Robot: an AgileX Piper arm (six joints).
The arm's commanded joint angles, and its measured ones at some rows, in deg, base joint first. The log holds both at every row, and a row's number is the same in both.
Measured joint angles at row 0: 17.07, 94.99, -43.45, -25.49, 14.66, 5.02
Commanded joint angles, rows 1 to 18: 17.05, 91.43, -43.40, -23.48, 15.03, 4.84; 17.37, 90.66, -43.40, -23.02, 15.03, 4.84; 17.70, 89.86, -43.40, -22.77, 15.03, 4.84; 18.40, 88.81, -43.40, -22.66, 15.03, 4.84; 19.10, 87.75, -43.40, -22.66, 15.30, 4.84; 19.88, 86.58, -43.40, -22.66, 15.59, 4.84; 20.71, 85.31, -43.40, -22.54, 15.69, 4.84; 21.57, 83.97, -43.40, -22.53, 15.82, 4.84; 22.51, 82.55, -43.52, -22.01, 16.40, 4.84; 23.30, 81.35, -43.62, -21.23, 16.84, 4.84; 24.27, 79.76, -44.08, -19.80, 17.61, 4.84; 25.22, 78.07, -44.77, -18.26, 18.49, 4.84; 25.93, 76.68, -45.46, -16.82, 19.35, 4.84; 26.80, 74.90, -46.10, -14.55, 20.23, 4.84; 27.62, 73.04, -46.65, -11.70, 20.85, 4.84; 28.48, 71.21, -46.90, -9.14, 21.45, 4.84; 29.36, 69.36, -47.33, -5.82, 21.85, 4.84; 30.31, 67.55, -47.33, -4.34, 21.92, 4.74
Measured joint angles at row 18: 27.52, 73.29, -46.29, -12.44, 20.08, 5.02
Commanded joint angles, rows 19 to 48: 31.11, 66.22, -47.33, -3.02, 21.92, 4.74; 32.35, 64.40, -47.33, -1.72, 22.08, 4.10; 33.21, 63.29, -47.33, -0.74, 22.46, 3.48; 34.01, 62.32, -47.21, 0.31, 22.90, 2.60; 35.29, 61.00, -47.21, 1.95, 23.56, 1.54; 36.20, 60.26, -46.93, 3.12, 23.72, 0.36; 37.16, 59.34, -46.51, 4.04, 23.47, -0.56; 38.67, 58.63, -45.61, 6.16, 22.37, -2.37; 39.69, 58.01, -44.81, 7.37, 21.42, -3.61; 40.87, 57.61, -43.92, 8.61, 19.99, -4.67; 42.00, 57.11, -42.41, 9.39, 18.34, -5.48; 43.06, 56.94, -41.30, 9.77, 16.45, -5.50; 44.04, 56.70, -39.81, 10.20, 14.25, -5.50; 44.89, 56.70, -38.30, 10.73, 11.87, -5.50; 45.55, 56.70, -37.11, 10.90, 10.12, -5.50; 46.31, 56.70, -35.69, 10.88, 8.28, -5.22; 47.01, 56.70, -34.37, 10.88, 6.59, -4.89; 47.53, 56.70, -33.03, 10.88, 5.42, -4.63; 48.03, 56.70, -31.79, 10.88, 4.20, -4.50; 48.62, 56.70, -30.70, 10.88, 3.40, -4.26; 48.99, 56.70, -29.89, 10.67, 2.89, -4.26; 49.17, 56.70, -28.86, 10.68, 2.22, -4.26; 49.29, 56.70, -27.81, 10.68, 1.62, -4.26; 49.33, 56.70, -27.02, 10.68, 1.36, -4.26; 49.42, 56.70, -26.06, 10.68, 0.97, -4.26; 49.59, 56.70, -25.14, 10.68, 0.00, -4.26; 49.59, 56.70, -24.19, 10.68, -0.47, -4.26; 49.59, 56.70, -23.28, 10.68, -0.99, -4.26; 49.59, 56.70, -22.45, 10.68, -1.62, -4.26; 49.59, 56.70, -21.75, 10.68, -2.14, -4.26
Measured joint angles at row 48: 49.30, 57.14, -24.51, 10.39, 0.71, -4.20
